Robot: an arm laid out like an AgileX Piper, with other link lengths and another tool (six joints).
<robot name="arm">
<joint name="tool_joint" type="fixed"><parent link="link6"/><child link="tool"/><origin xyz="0.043 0.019 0.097" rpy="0.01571 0 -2.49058"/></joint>
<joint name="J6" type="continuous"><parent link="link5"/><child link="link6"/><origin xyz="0 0.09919 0" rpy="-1.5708 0 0"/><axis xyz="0 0 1"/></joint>
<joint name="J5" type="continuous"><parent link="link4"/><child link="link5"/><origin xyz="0 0 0" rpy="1.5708 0 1.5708"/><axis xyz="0 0 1"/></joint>
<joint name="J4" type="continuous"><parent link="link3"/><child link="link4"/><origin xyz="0.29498 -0.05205 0" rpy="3.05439 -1.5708 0"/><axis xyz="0 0 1"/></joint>
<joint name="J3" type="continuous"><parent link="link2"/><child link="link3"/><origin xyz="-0.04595 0.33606 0" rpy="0 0 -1.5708"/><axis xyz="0 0 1"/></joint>
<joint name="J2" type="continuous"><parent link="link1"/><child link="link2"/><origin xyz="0 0 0" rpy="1.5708 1.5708 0"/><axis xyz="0 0 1"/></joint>
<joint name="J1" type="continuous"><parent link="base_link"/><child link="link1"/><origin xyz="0 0 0.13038" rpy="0 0 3.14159"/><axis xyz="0 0 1"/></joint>
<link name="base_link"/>
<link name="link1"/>
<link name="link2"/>
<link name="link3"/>
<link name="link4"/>
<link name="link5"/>
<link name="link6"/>
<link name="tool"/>
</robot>
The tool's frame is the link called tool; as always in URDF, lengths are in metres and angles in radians. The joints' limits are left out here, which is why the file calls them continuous.
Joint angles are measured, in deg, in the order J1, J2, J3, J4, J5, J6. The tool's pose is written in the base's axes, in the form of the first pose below.
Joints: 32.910, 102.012, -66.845, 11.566, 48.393, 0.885
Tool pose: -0.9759 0.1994 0.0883 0.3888; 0.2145 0.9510 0.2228 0.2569; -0.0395 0.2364 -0.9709 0.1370; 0 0 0 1
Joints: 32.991, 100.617, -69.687, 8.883, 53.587, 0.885
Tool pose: -0.9830 0.1622 0.0859 0.3885; 0.1760 0.9658 0.1904 0.2535; -0.0521 0.2023 -0.9779 0.1588; 0 0 0 1
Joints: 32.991, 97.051, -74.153, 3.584, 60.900, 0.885
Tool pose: -0.9855 0.1063 0.1319 0.3902; 0.1243 0.9828 0.1364 0.2411; -0.1152 0.1509 -0.9818 0.2064; 0 0 0 1
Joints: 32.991, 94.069, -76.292, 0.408, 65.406, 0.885
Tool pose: -0.9824 0.0842 0.1669 0.3862; 0.1021 0.9896 0.1014 0.2286; -0.1566 0.1166 -0.9807 0.2384; 0 0 0 1
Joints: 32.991, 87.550, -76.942, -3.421, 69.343, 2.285
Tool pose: -0.9649 0.0900 0.2469 0.3714; 0.1127 0.9905 0.0791 0.2045; -0.2374 0.1041 -0.9658 0.2880; 0 0 0 1
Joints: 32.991, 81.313, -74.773, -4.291, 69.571, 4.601
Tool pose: -0.9438 0.1199 0.3079 0.3515; 0.1581 0.9821 0.1021 0.1864; -0.2901 0.1450 -0.9459 0.3175; 0 0 0 1
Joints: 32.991, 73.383, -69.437, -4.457, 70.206, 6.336
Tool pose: -0.9307 0.1443 0.3360 0.3166; 0.1933 0.9741 0.1171 0.1616; -0.3104 0.1740 -0.9346 0.3306; 0 0 0 1
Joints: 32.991, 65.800, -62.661, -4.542, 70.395, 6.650
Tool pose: -0.9268 0.1479 0.3452 0.2811; 0.2004 0.9722 0.1214 0.1380; -0.3176 0.1816 -0.9307 0.3262; 0 0 0 1
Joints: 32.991, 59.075, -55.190, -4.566, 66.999, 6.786
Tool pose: -0.9145 0.1379 0.3804 0.2563; 0.2066 0.9675 0.1458 0.1223; -0.3479 0.2119 -0.9133 0.3141; 0 0 0 1
